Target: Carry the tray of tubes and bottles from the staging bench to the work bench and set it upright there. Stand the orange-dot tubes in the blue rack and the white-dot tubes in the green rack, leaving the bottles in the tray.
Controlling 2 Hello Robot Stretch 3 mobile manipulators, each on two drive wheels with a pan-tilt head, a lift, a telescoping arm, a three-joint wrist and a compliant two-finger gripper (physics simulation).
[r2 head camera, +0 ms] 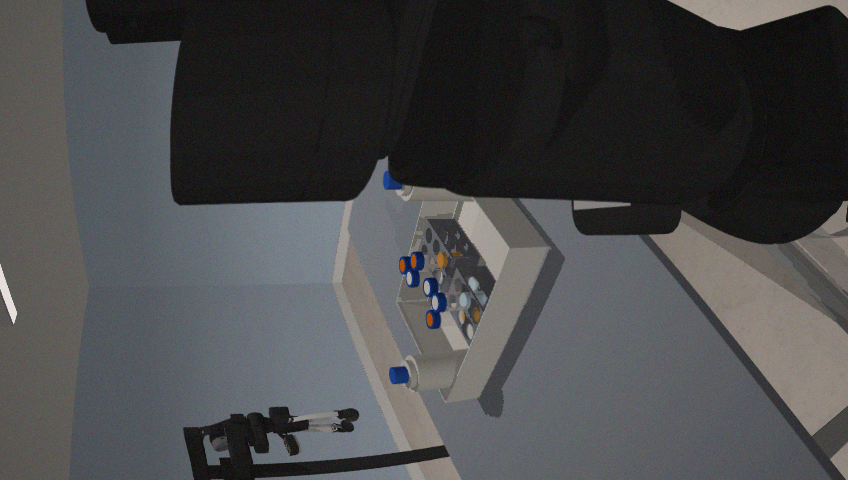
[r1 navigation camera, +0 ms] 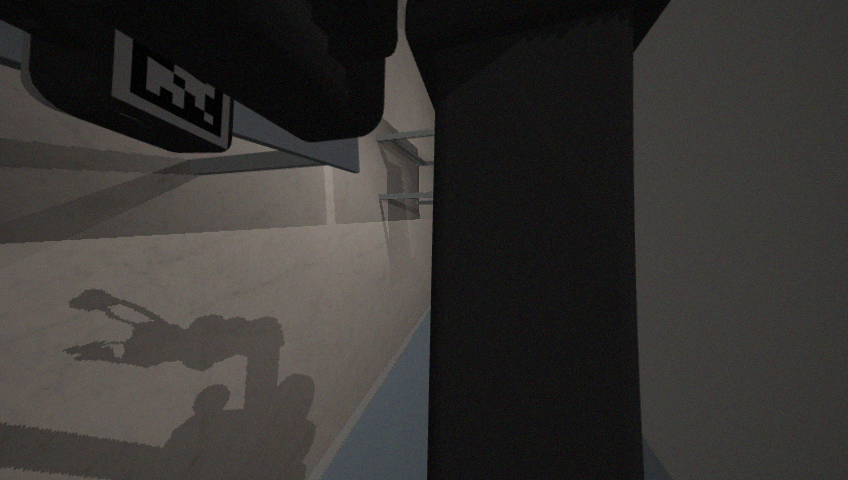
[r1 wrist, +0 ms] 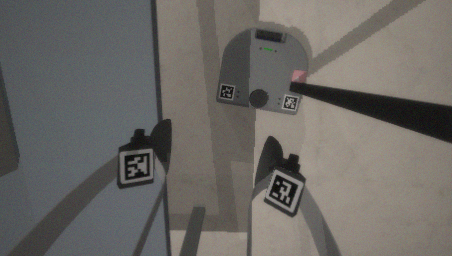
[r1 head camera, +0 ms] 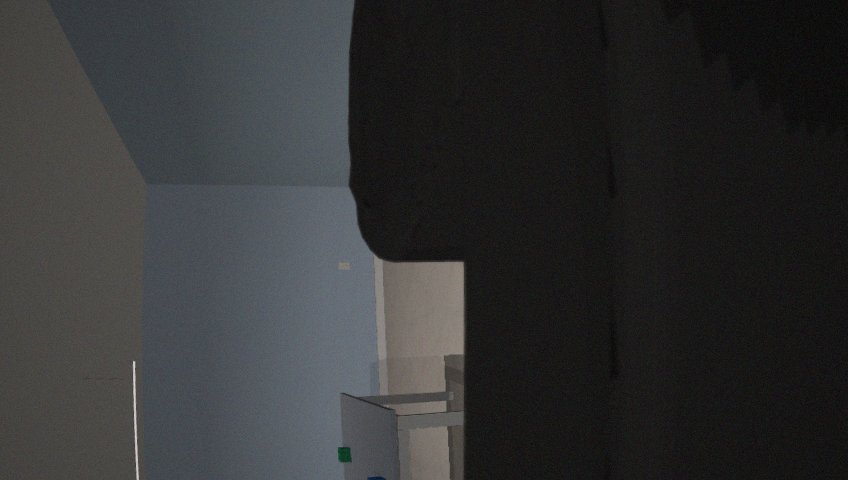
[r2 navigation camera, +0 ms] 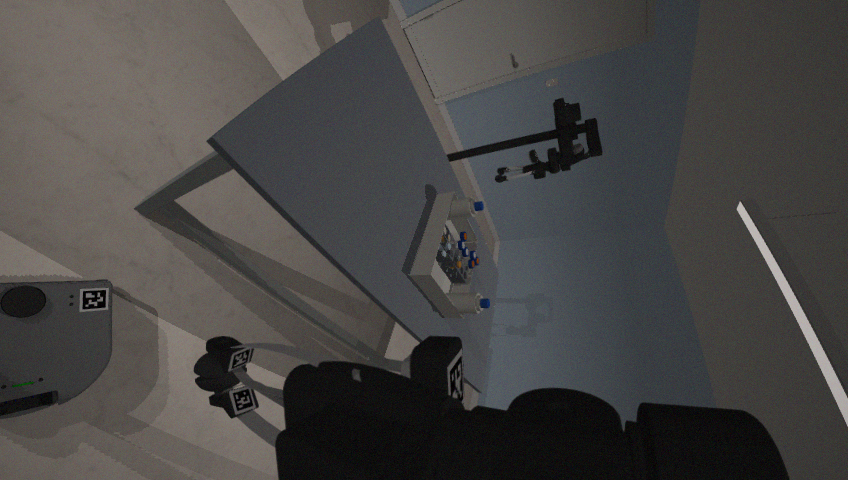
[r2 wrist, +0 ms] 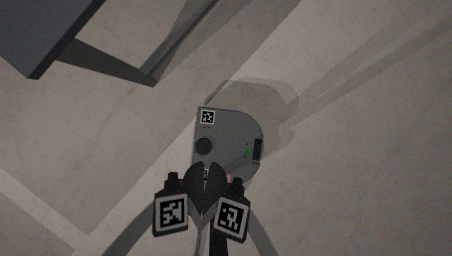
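The tray (r2 head camera: pixel 505 321) (r2 navigation camera: pixel 431 237) stands upright on the staging bench (r2 head camera: pixel 606 333) (r2 navigation camera: pixel 333 160). Inside are blue-capped tubes, some with orange dots (r2 head camera: pixel 432 319) and some with white dots (r2 head camera: pixel 438 302). White bottles (r2 head camera: pixel 437 371) (r2 navigation camera: pixel 467 302) with blue caps stand at its ends. In the r1 head view, a green rack (r1 head camera: pixel 343 454) and part of a blue rack (r1 head camera: pixel 376 478) sit on a distant bench (r1 head camera: pixel 371 437). r1's gripper (r1 wrist: pixel 216 151) (r2 head camera: pixel 349 419) is open and empty, away from the tray. r2's gripper (r2 wrist: pixel 204 186) (r2 navigation camera: pixel 218 371) is shut and empty, off the bench's long side.
r1's mast (r2 head camera: pixel 357 463) (r2 navigation camera: pixel 505 144) rises beyond the staging bench. A bench top (r1 wrist: pixel 75 75) lies below and left of r1's fingers. r2's base (r2 wrist: pixel 227 135) stands below its gripper. A door (r2 navigation camera: pixel 535 47) is in the wall. r2's arm hides part of its head view.
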